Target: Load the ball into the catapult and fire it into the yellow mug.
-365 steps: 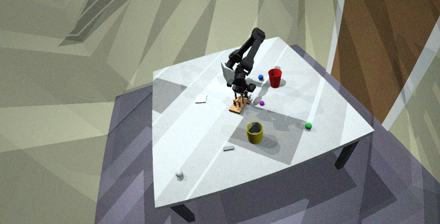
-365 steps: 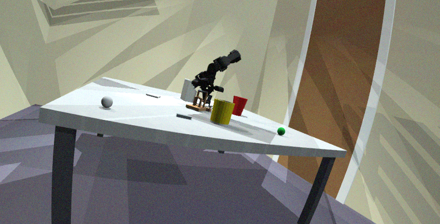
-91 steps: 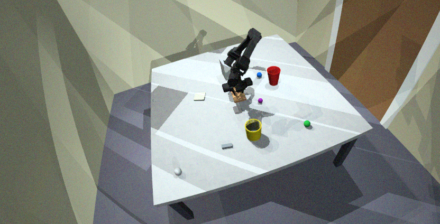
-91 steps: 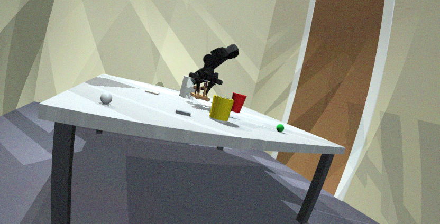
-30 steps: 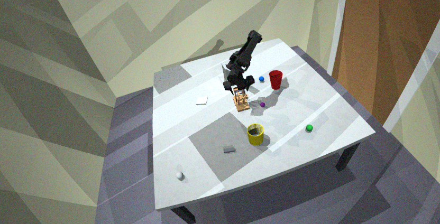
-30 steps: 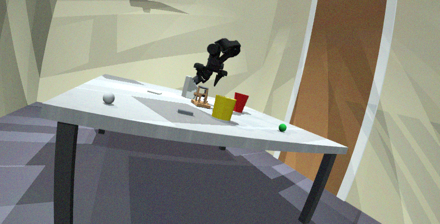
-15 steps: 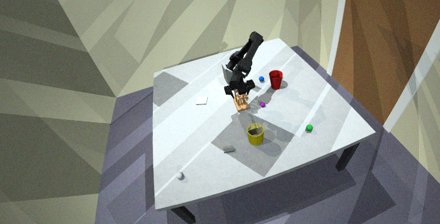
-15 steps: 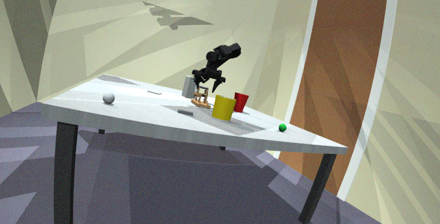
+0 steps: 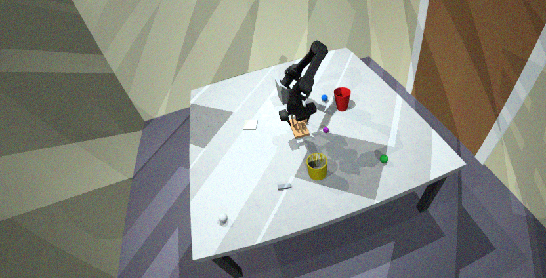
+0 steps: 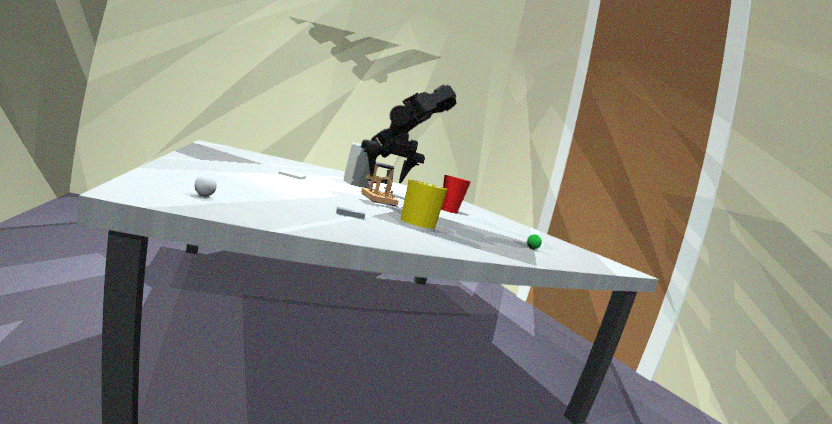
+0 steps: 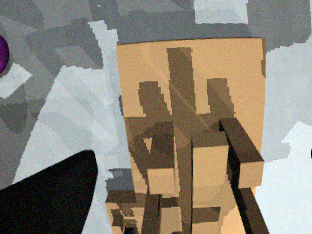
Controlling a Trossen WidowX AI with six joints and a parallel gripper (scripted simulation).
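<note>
My gripper tip is now 40 mm short of the purple ball, 130 mm to the right of it and 50 mm above it. Round my gripper tip: wooden catapult 70 mm behind, 20 mm to the left, 10 mm below; yellow mug 290 mm ahead, 20 mm to the left, 40 mm below; blue ball 220 mm behind, 210 mm to the left, 50 mm below.
</note>
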